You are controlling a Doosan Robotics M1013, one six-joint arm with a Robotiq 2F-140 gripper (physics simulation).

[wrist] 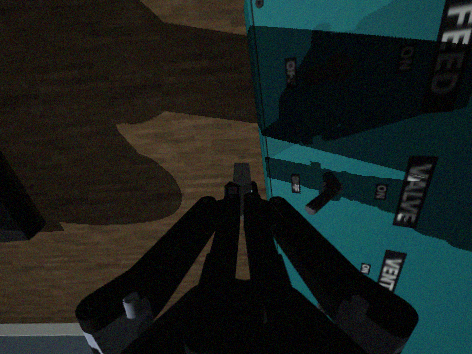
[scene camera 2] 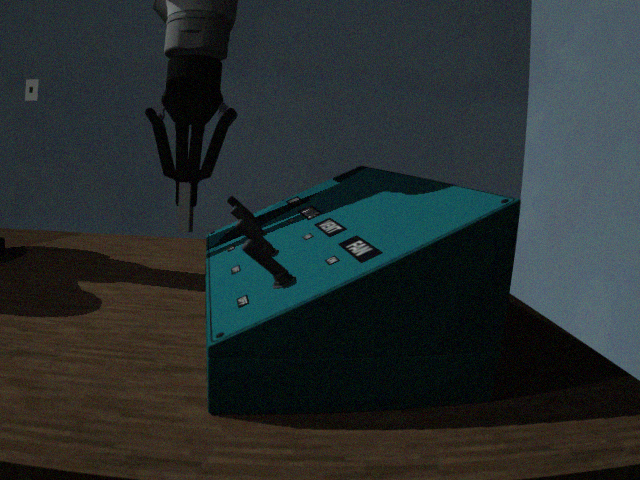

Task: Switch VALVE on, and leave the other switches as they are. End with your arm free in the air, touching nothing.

My gripper shows in the wrist view and in scene camera 2. The same spot on my gripper: (scene camera 2: 187, 175) is (wrist: 243, 226).
